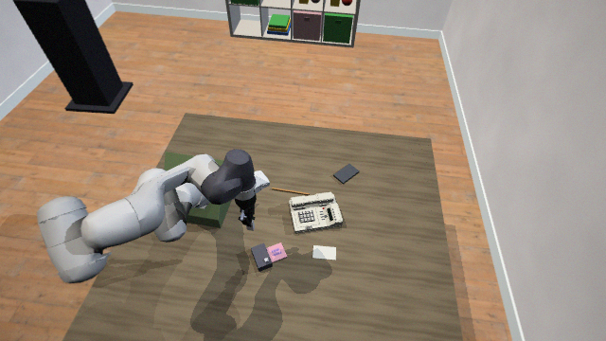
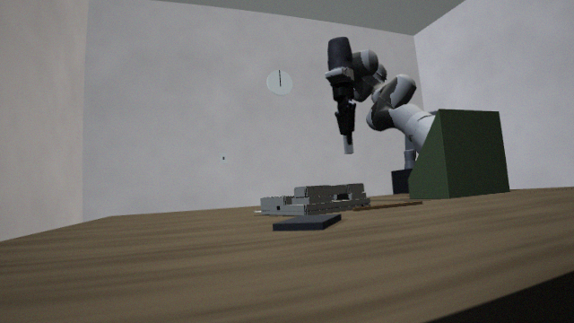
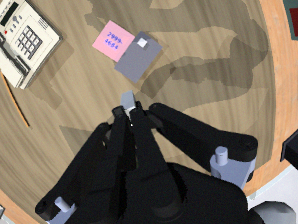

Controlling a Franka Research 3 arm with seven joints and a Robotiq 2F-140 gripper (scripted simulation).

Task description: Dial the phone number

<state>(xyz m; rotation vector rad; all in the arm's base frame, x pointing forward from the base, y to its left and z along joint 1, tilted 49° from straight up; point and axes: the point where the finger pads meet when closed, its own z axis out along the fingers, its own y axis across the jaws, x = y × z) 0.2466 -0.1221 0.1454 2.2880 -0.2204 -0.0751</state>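
Now: hand 230 mm short of the handset, 250 mm to the right of it and 160 mm above it. The rest, counted from my hand: pencil (130 mm ahead, 320 mm to the left, 200 mm below); black box (40 mm ahead, 40 mm to the right, 190 mm below); white note (300 mm ahead, 10 mm to the left, 200 mm below).
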